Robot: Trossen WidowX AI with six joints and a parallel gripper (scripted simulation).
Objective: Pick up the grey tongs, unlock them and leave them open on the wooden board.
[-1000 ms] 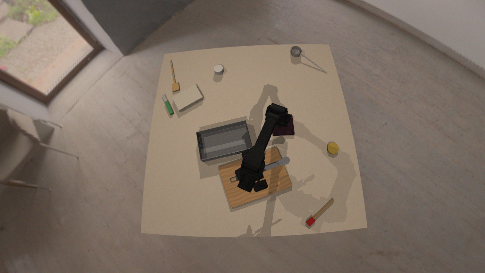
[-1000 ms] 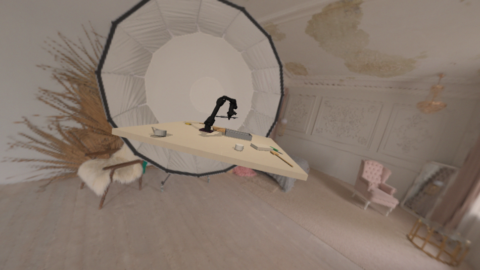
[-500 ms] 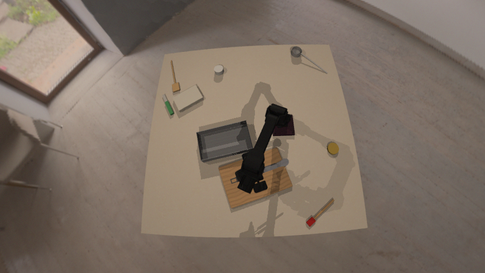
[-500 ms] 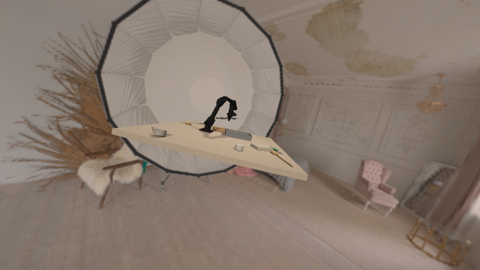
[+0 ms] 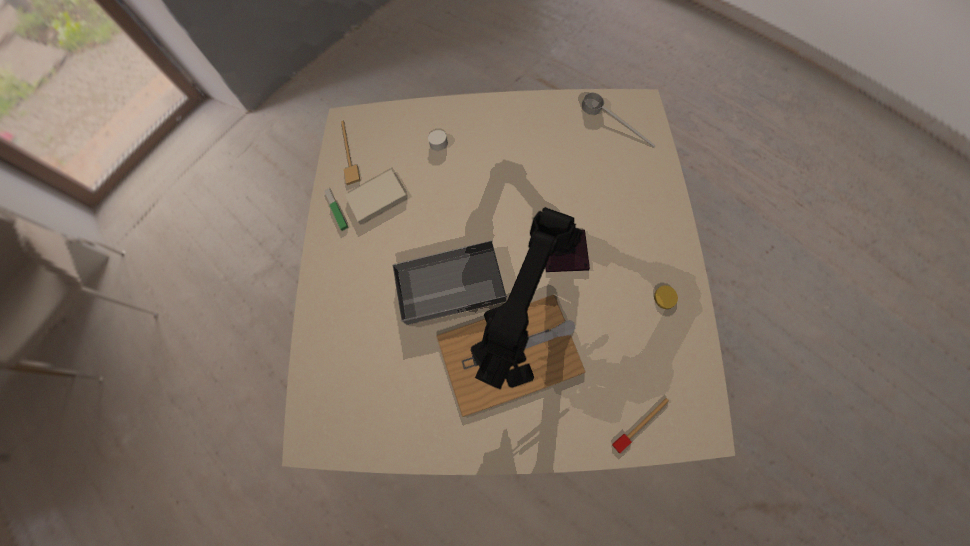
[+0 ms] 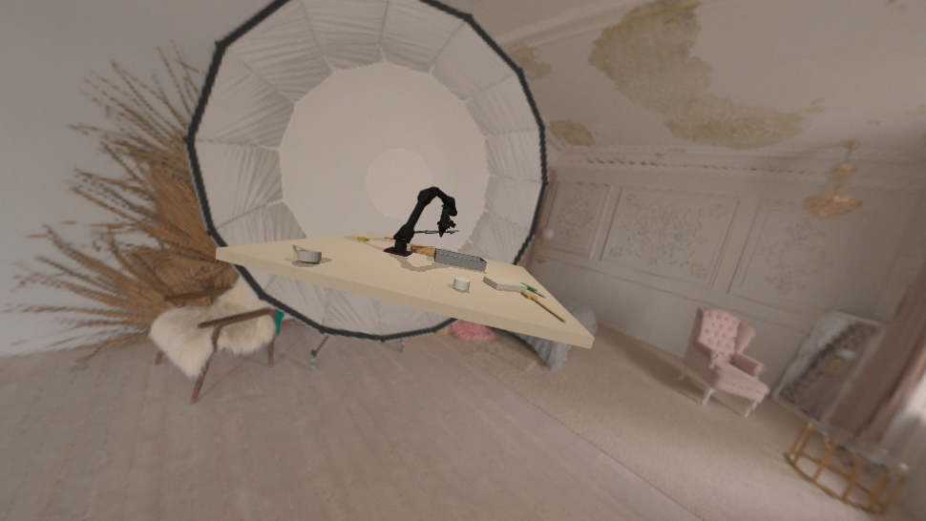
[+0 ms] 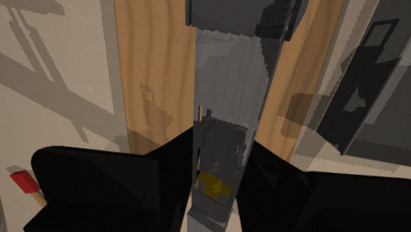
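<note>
Right now my gripper tip is 11 cm above the wooden board. Round my gripper tip: yellow lock piece: 1 cm behind, 4 cm above; then roasting tin: 12 cm ahead, 24 cm to the right, 9 cm below; then red-headed spatula: 29 cm behind, 28 cm to the left, 11 cm below.
</note>
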